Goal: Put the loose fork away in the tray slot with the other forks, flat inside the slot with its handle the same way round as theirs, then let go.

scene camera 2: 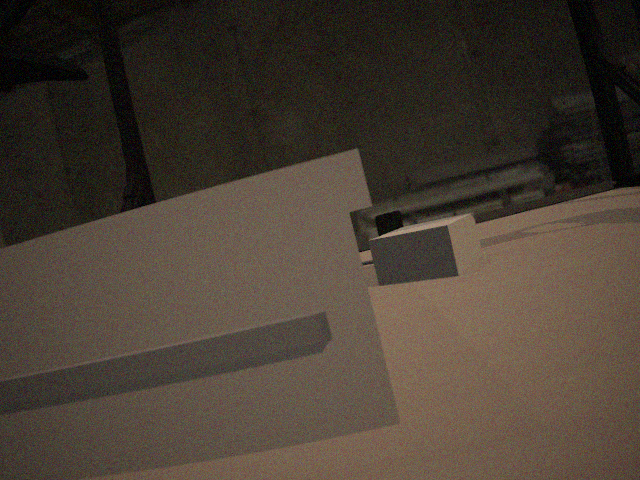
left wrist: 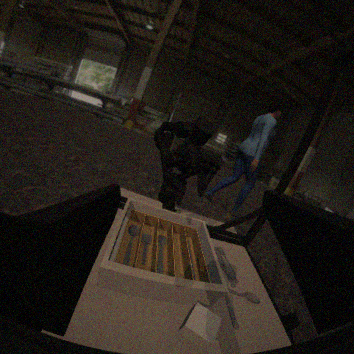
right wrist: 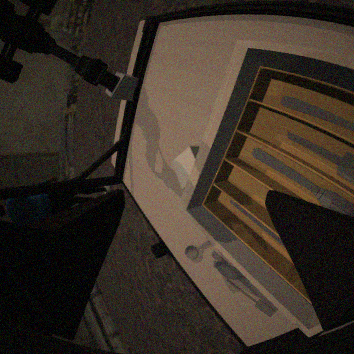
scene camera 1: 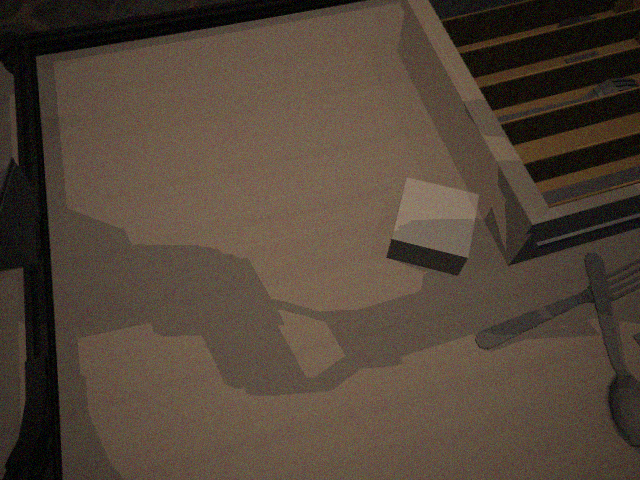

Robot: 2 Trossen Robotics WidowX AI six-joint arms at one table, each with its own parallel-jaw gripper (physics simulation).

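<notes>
The loose fork [scene camera 1: 535, 316] [left wrist: 232, 312] lies on the table beside the tray [scene camera 1: 478, 111] [right wrist: 220, 125], handle toward the lower left in scene camera 1. A spoon [scene camera 1: 610, 330] [left wrist: 248, 296] [right wrist: 194, 253] lies across it. The fork does not show in the right wrist view. In the tray, a fork [scene camera 1: 612, 86] lies in the third slot from the top in scene camera 1, tines right, handle left. My left gripper is open and empty, high above the table. My right gripper [right wrist: 196, 197] is open and empty, above the tray side.
A white block [scene camera 1: 436, 214] [scene camera 2: 413, 255] [left wrist: 203, 320] [right wrist: 185, 163] stands near the tray corner. More loose cutlery [left wrist: 225, 267] [right wrist: 237, 280] lies alongside the tray. Other tray slots hold spoons [left wrist: 132, 231] and more cutlery. A person [left wrist: 260, 135] stands beyond the table.
</notes>
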